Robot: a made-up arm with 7 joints. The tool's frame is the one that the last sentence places.
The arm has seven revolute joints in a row. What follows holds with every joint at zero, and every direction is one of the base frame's.
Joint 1 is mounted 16 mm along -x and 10 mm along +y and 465 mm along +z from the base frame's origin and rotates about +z.
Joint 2 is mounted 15 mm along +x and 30 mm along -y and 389 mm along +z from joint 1 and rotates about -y.
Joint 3 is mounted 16 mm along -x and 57 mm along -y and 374 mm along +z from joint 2 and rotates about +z.
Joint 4 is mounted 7 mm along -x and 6 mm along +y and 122 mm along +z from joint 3 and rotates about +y.
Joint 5 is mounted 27 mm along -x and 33 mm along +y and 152 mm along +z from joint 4 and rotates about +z.
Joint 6 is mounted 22 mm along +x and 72 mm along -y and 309 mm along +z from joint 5 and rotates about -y.
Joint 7 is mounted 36 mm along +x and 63 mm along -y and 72 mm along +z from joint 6 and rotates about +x.
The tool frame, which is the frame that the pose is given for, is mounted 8 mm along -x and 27 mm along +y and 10 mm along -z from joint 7; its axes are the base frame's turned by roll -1.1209, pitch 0.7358 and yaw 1.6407 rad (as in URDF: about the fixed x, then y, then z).
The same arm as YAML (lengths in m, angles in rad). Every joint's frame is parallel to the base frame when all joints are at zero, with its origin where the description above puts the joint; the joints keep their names.
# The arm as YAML. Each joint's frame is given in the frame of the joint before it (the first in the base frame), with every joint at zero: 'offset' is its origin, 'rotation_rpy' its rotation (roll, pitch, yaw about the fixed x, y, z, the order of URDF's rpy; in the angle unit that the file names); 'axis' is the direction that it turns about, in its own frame. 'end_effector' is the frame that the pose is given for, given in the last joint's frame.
length_unit: m
angle_unit: rad
chain:
  - id: joint 1
    offset: [-0.016, 0.01, 0.465]
    rotation_rpy: [0.0, 0.0, 0.0]
    axis: [0.0, 0.0, 1.0]
  - id: joint 2
    offset: [0.015, -0.03, 0.389]
    rotation_rpy: [0.0, 0.0, 0.0]
    axis: [0.0, -1.0, 0.0]
  - id: joint 3
    offset: [-0.016, -0.057, 0.374]
    rotation_rpy: [0.0, 0.0, 0.0]
    axis: [0.0, 0.0, 1.0]
  - id: joint 4
    offset: [-0.007, 0.006, 0.122]
    rotation_rpy: [0.0, 0.0, 0.0]
    axis: [0.0, 1.0, 0.0]
  - id: joint 5
    offset: [-0.027, 0.033, 0.152]
    rotation_rpy: [0.0, 0.0, 0.0]
    axis: [0.0, 0.0, 1.0]
  - id: joint 6
    offset: [0.022, -0.072, 0.309]
    rotation_rpy: [0.0, 0.0, 0.0]
    axis: [0.0, -1.0, 0.0]
  - id: joint 7
    offset: [0.036, -0.063, 0.072]
    rotation_rpy: [0.0, 0.0, 0.0]
    axis: [1.0, 0.0, 0.0]
end_effector:
  offset: [-0.008, 0.027, -0.01]
  rotation_rpy: [-1.1209, 0.7358, 1.6407]

